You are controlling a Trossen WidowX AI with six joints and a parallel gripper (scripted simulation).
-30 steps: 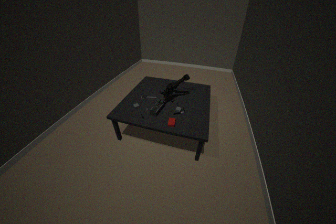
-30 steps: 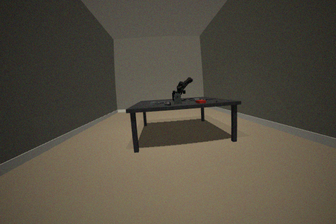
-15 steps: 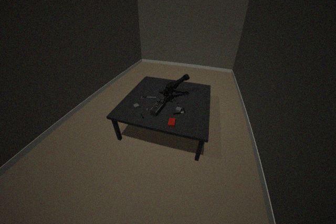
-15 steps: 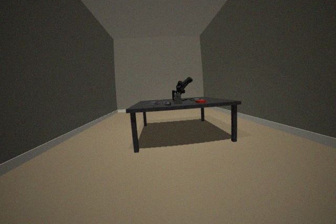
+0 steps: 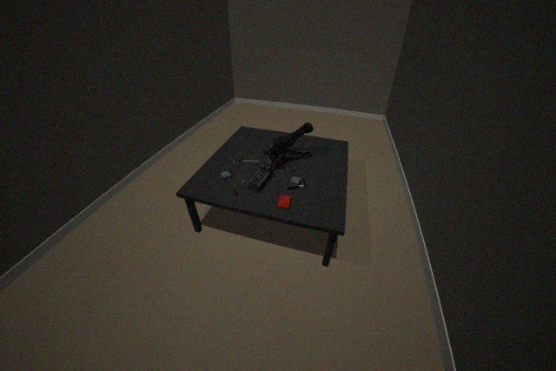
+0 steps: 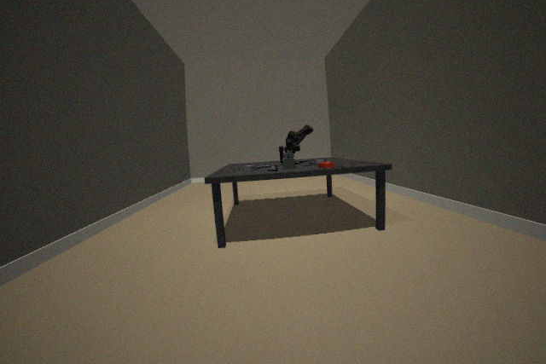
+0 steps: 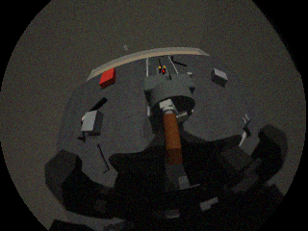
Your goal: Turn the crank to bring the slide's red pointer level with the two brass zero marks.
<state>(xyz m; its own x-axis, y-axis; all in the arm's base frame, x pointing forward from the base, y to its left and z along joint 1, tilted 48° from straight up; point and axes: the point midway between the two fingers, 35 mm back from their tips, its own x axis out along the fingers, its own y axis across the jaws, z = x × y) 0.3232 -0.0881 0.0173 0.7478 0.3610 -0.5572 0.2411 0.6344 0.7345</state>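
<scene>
The red pointer lies 14 cm ahead of my gripper tip, 5 cm to the right of it and 1 cm below it. From my gripper tip the other things lie so: crank handle 2 cm behind, 3 cm above.
</scene>
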